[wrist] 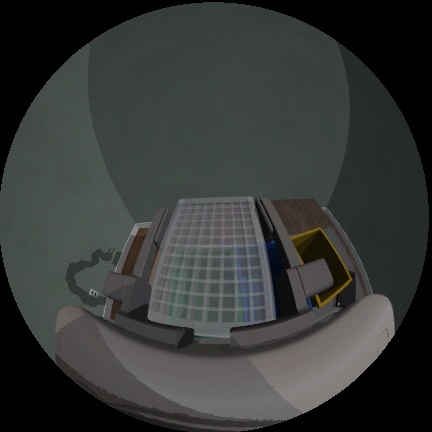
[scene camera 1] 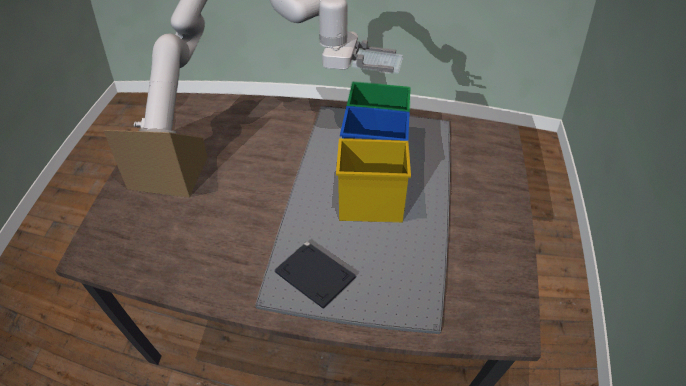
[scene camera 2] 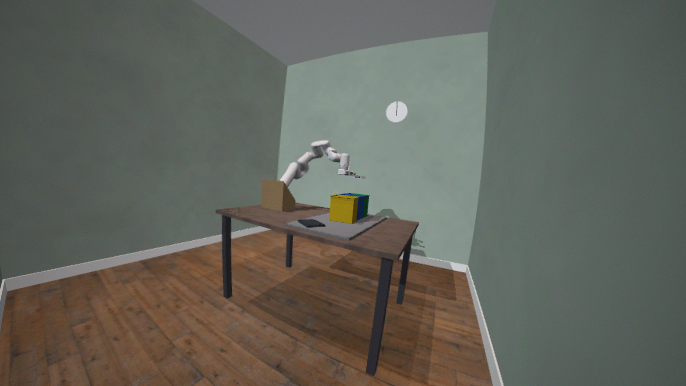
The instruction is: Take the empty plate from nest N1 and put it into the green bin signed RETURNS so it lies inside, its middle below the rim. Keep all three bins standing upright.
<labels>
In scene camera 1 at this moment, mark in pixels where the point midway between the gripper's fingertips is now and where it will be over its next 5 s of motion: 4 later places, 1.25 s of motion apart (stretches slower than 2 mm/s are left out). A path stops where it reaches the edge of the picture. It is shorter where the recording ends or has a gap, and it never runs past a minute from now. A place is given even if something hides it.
My gripper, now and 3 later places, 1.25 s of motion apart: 394,61; 393,82; 392,95; 394,69
</labels>
